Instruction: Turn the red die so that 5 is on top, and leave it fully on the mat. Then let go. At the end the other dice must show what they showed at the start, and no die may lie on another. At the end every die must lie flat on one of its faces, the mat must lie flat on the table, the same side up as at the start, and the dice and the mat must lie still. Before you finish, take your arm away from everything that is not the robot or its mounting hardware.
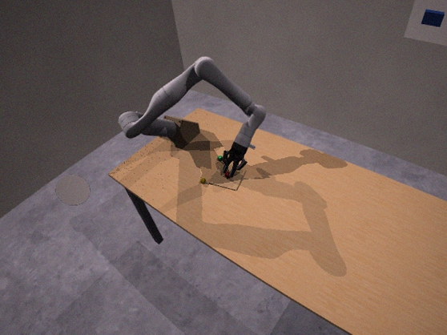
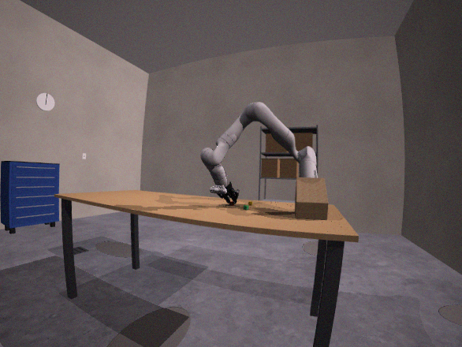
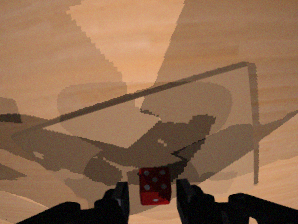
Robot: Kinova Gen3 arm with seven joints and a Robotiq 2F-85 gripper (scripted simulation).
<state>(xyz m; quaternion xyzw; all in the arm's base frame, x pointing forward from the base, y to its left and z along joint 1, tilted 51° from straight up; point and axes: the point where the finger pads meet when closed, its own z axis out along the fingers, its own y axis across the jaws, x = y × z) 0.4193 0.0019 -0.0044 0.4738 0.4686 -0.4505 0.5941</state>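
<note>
Now: hand 1 cm to the left of the red die and 2 cm above it. Round my hand: tan mat (1 cm to the right, 3 cm below); then yellow die (7 cm behind, 11 cm to the right, 2 cm below); then green die (11 cm behind, 6 cm to the left, 2 cm below).
</note>
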